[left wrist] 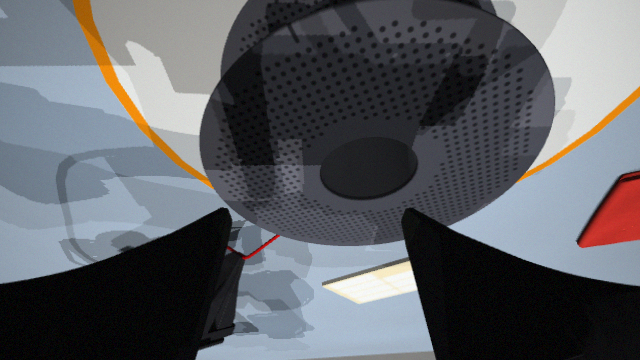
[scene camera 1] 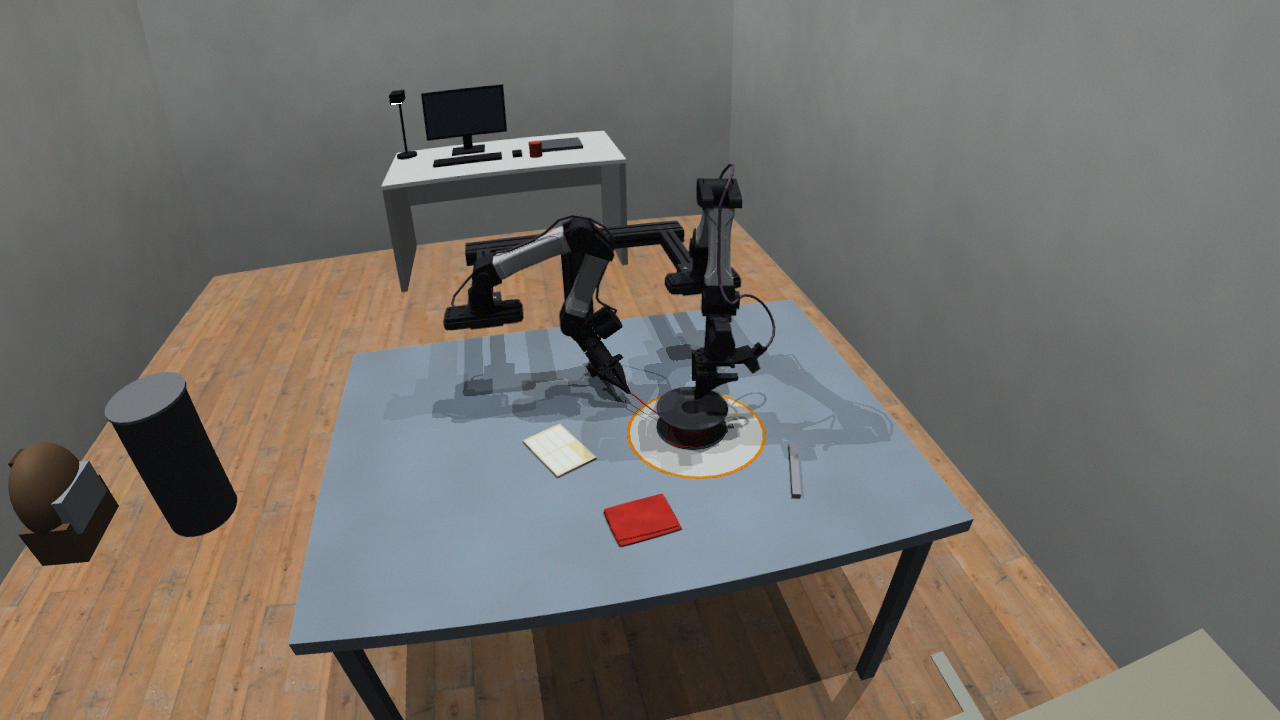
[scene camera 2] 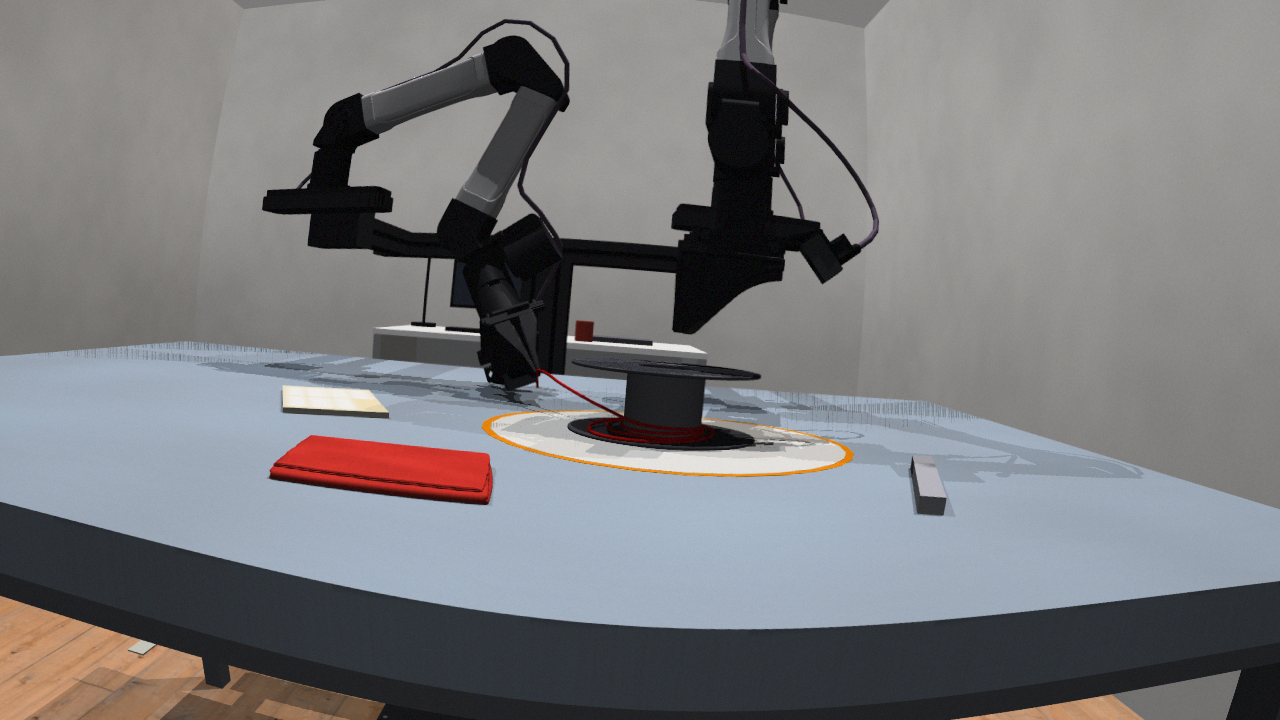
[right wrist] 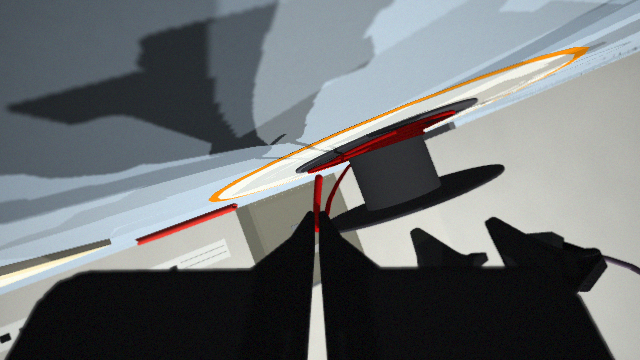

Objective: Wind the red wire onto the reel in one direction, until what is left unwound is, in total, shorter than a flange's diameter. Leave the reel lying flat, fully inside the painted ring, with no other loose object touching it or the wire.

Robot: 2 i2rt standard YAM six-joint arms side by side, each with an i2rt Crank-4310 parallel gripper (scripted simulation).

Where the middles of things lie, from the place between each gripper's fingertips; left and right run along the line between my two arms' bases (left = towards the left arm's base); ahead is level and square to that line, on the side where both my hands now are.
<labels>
The dark reel (scene camera 2: 660, 396) lies 3 cm ahead of my left hand (scene camera 2: 683, 333), 2 cm to the right of it and 7 cm below it. Round my left hand: orange painted ring (scene camera 2: 485, 425): 5 cm ahead, 1 cm to the right, 10 cm below; grey bar (scene camera 2: 930, 497): 26 cm ahead, 16 cm to the left, 10 cm below; cream gridded tile (scene camera 2: 299, 400): 1 cm ahead, 37 cm to the right, 10 cm below.
Now: the dark reel 150 mm ahead of my right hand (scene camera 2: 537, 375), 130 mm to the left of it and 10 mm below it. Also, from my right hand: orange painted ring (170 mm ahead, 130 mm to the left, 40 mm below); then grey bar (390 mm ahead, 300 mm to the left, 30 mm below); then cream gridded tile (140 mm ahead, 220 mm to the right, 40 mm below).
</labels>
